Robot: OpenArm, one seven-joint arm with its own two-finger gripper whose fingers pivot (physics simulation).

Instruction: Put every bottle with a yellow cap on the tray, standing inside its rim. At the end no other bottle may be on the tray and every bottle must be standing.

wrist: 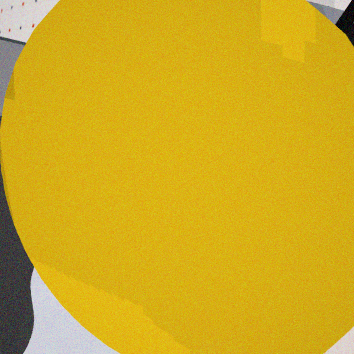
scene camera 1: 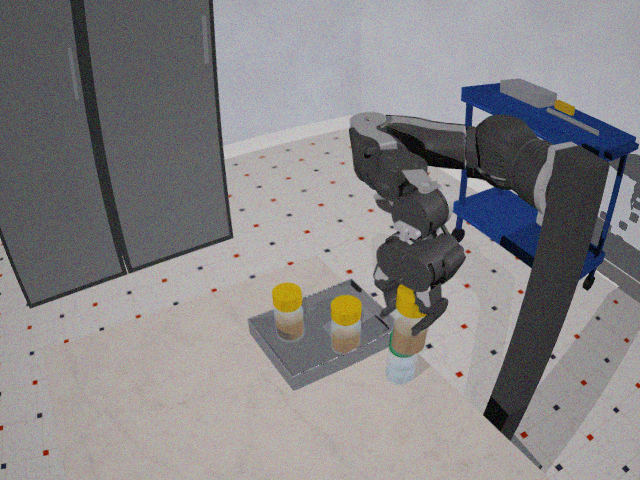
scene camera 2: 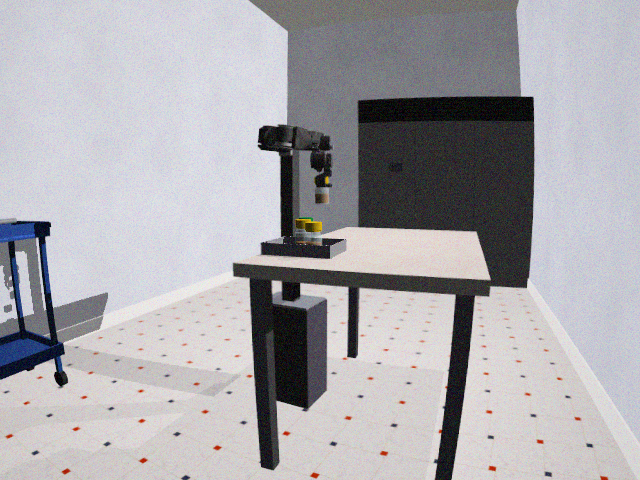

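A bottle with a yellow cap [scene camera 1: 408, 341] [scene camera 2: 322, 196] [wrist: 175, 165] hangs upright in the air, its cap filling most of the wrist view. My gripper [scene camera 1: 403, 321] [scene camera 2: 323, 181] is shut on it, beside and above the tray's right end in scene view 1. Two other yellow-capped bottles stand upright inside the rim of the grey tray [scene camera 1: 317, 379] [scene camera 2: 294, 250]: a left one [scene camera 1: 288, 316] and a right one [scene camera 1: 345, 328]. A bottle with a green cap [scene camera 1: 401, 367] [scene camera 2: 307, 219] stands on the table to the right of the tray; the held bottle hides most of its cap.
The pale table [scene camera 1: 180, 392] [scene camera 2: 413, 248] bears the tray near one corner. The arm's dark post [scene camera 1: 547, 289] [scene camera 2: 289, 191] rises beside the table. A blue cart [scene camera 1: 516, 108] [scene camera 2: 33, 225] and dark cabinets [scene camera 1: 160, 134] [scene camera 2: 444, 191] stand away from the table.
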